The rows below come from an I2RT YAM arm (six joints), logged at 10 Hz.
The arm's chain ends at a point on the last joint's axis. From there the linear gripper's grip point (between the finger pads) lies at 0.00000 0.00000 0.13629 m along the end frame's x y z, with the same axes.
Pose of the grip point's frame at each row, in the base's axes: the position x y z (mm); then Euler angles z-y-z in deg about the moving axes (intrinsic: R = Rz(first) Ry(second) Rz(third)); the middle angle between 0 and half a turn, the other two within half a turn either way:
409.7 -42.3 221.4 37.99 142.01 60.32
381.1 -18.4 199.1 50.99 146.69 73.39
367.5 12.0 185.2 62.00 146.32 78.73
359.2 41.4 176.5 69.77 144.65 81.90
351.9 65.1 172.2 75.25 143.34 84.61
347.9 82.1 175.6 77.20 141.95 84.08
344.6 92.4 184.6 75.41 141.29 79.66
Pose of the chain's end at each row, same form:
343.6 -93.9 328.8 37.99 142.01 60.32
334.0 -76.6 313.0 50.99 146.69 73.39
332.0 -54.7 298.6 62.00 146.32 78.73
331.9 -32.6 287.7 69.77 144.65 81.90
331.2 -13.6 281.5 75.25 143.34 84.61
329.3 0.2 282.9 77.20 141.95 84.08
323.1 9.9 290.9 75.41 141.29 79.66

